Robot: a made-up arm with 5 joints.
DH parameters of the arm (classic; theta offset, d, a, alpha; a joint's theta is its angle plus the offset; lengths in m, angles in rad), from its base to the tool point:
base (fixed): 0 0 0.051 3.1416
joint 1: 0 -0.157 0.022 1.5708
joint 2: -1.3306 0 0.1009 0
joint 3: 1.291 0 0.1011 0
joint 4: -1.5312 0.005 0 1.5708
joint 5: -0.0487 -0.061 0 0
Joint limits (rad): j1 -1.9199..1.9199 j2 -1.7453..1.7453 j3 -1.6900..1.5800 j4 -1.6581..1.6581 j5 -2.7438..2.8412
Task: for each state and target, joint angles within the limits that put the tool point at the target. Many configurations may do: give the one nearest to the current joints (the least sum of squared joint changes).
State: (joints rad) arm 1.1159 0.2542 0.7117 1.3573 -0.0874
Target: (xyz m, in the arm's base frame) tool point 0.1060 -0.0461 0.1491
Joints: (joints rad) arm 0.7673 -0.0505 0.8077 1.6581 -0.0874
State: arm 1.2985 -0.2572 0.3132 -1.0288 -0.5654
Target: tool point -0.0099 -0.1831 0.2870
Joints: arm 1.9178 0.0247 0.1118 -0.9050 -0.5654
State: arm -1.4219 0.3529 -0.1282 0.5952 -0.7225
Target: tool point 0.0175 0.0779 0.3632
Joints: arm -1.9179 -0.6428 -0.4183 0.6705 -0.7225
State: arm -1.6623 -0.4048 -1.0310 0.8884 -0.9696
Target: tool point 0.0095 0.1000 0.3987
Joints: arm -1.9180 -0.0629 -1.1960 0.4292 -0.9696
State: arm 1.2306 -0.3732 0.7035 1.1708 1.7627
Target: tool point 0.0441 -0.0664 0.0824
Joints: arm 1.7493 0.5410 0.9352 0.8098 1.7627
